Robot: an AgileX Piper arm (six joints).
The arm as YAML. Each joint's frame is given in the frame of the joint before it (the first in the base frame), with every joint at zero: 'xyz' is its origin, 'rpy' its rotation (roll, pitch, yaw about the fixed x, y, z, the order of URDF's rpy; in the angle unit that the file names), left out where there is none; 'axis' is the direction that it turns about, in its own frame. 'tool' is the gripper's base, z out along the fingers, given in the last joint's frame.
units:
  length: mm
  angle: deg
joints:
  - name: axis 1
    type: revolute
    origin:
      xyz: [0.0, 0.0, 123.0]
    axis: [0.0, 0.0, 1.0]
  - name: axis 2
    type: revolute
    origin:
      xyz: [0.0, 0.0, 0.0]
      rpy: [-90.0, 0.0, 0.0]
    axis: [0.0, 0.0, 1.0]
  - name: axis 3
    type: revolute
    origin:
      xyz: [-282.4, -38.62, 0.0]
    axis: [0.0, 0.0, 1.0]
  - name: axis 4
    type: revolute
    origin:
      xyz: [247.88, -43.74, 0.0]
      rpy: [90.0, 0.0, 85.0]
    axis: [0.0, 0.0, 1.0]
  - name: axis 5
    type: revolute
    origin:
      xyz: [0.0, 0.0, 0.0]
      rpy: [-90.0, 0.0, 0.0]
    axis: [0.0, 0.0, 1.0]
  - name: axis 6
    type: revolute
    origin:
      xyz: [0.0, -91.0, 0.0]
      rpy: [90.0, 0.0, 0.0]
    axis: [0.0, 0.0, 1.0]
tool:
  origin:
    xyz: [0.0, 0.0, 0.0]
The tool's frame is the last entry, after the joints.
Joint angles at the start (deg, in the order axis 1, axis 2, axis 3, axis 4, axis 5, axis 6):
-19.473 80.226 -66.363 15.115 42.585 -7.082
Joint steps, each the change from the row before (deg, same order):
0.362 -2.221 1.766 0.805 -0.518 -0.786
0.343 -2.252 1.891 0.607 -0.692 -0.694
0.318 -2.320 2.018 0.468 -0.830 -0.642
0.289 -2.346 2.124 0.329 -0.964 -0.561
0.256 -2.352 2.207 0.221 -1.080 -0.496
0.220 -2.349 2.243 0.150 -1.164 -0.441
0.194 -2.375 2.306 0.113 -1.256 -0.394
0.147 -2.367 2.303 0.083 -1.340 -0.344
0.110 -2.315 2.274 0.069 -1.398 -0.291
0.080 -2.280 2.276 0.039 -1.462 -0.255
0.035 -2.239 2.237 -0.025 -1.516 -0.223
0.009 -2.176 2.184 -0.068 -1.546 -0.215
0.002 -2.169 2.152 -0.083 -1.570 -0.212
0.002 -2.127 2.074 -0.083 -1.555 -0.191
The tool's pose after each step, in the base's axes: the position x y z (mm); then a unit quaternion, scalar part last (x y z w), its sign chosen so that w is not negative. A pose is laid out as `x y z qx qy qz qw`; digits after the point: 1 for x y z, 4 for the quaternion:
278.2 -78.7 324.4 0.1564 0.9211 0.0406 0.3541
269.5 -73.5 326.2 0.1505 0.9185 0.0419 0.3633
260.5 -68.7 327.3 0.1450 0.9155 0.0418 0.3729
251.2 -64.2 327.6 0.1401 0.9123 0.0406 0.3826
242.0 -60.2 327.1 0.1358 0.9089 0.0385 0.3924
232.7 -56.6 326.0 0.1322 0.9052 0.0357 0.4023
223.4 -53.2 324.3 0.1292 0.9012 0.0324 0.4125
214.2 -50.2 322.2 0.1269 0.8967 0.0287 0.4232
205.4 -47.6 319.8 0.1254 0.8918 0.0248 0.4340
196.8 -45.2 316.9 0.1244 0.8867 0.0205 0.4449
188.5 -43.2 313.8 0.1238 0.8812 0.0155 0.4560
180.6 -41.5 310.4 0.1232 0.8755 0.0101 0.4671
172.9 -39.9 306.9 0.1227 0.8695 0.0044 0.4784
165.5 -38.4 303.4 0.1222 0.8632 -0.0013 0.4898

